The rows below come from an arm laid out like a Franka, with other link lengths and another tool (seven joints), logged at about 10 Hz.
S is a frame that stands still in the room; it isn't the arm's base.
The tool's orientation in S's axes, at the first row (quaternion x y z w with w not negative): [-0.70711, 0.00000, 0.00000, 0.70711]
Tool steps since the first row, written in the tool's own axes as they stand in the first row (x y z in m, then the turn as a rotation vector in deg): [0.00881, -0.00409, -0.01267, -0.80, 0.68, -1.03]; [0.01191, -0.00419, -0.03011, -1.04, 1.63, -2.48]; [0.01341, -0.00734, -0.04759, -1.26, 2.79, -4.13]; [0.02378, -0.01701, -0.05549, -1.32, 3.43, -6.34]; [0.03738, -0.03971, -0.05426, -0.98, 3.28, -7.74]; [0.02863, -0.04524, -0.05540, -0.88, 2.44, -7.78]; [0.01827, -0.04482, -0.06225, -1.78, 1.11, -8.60]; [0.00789, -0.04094, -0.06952, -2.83, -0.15, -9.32]
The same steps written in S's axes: [0.00881, -0.01267, 0.00409, -0.80, -1.03, -0.68]; [0.01191, -0.03011, 0.00419, -1.04, -2.48, -1.63]; [0.01341, -0.04759, 0.00734, -1.26, -4.13, -2.79]; [0.02378, -0.05549, 0.01701, -1.32, -6.34, -3.43]; [0.03738, -0.05426, 0.03971, -0.98, -7.74, -3.28]; [0.02863, -0.05540, 0.04524, -0.88, -7.78, -2.44]; [0.01827, -0.06225, 0.04482, -1.78, -8.60, -1.11]; [0.00789, -0.06952, 0.04094, -2.83, -9.32, 0.15]
